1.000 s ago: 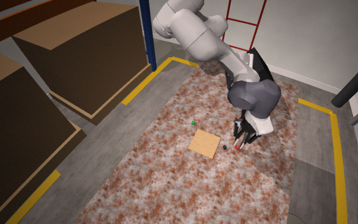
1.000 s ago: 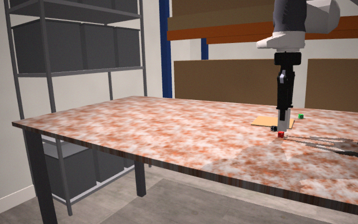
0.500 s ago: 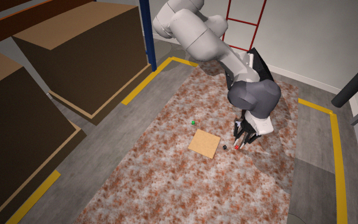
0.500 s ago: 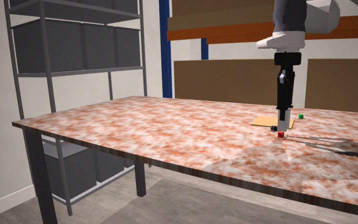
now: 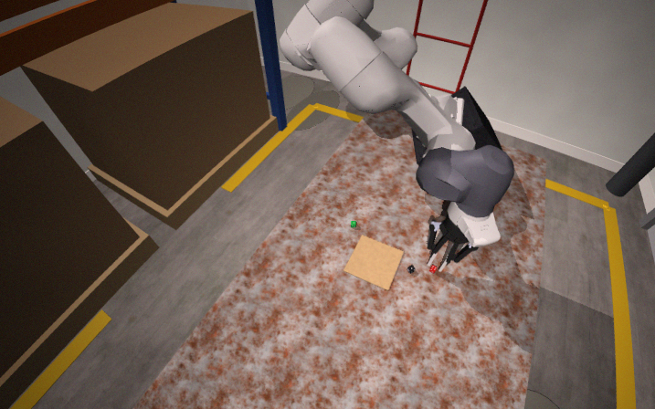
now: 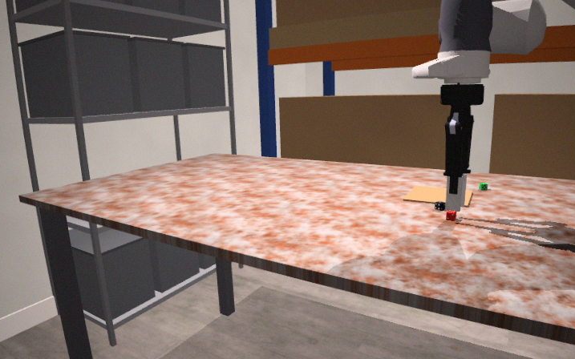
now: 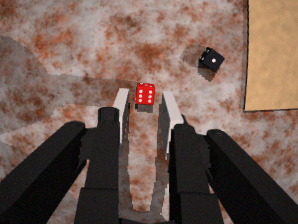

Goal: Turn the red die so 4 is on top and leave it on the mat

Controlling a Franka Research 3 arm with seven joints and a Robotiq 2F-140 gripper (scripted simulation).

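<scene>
My gripper is now 1 cm short of the red die and 5 cm above it. From my hand the other things lie so: green die (4 cm behind, 28 cm to the right, 5 cm below); then tan mat (5 cm ahead, 17 cm to the right, 5 cm below); then black die (3 cm ahead, 6 cm to the right, 5 cm below).
</scene>
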